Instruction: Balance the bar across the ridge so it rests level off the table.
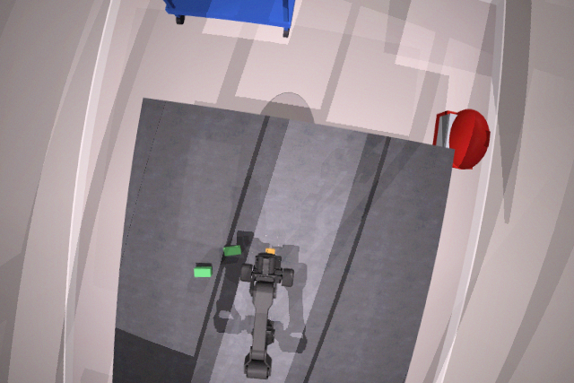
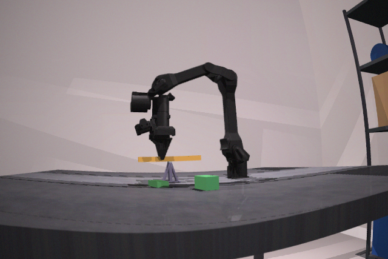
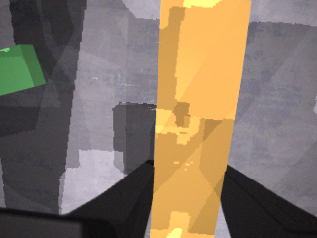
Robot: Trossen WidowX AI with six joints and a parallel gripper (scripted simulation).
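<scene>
My gripper tip is 30 mm past the bar.
</scene>
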